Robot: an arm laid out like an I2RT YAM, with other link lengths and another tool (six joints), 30 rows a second.
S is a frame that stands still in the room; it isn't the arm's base.
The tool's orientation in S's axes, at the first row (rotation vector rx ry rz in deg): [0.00, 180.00, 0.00]
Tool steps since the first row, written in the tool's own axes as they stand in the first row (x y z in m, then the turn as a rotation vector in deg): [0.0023, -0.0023, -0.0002, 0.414, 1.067, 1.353]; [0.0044, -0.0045, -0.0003, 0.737, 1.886, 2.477]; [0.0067, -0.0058, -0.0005, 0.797, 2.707, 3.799]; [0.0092, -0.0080, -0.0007, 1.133, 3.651, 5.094]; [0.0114, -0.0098, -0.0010, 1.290, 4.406, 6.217]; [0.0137, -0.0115, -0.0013, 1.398, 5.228, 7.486]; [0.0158, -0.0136, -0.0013, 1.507, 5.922, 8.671]
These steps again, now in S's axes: [-0.0023, -0.0023, 0.0002, -0.414, 1.067, -1.353]; [-0.0044, -0.0045, 0.0003, -0.737, 1.886, -2.477]; [-0.0067, -0.0058, 0.0005, -0.797, 2.707, -3.799]; [-0.0092, -0.0080, 0.0007, -1.133, 3.651, -5.094]; [-0.0114, -0.0098, 0.0010, -1.290, 4.406, -6.217]; [-0.0137, -0.0115, 0.0013, -1.398, 5.228, -7.486]; [-0.0158, -0.0136, 0.0013, -1.507, 5.922, -8.671]
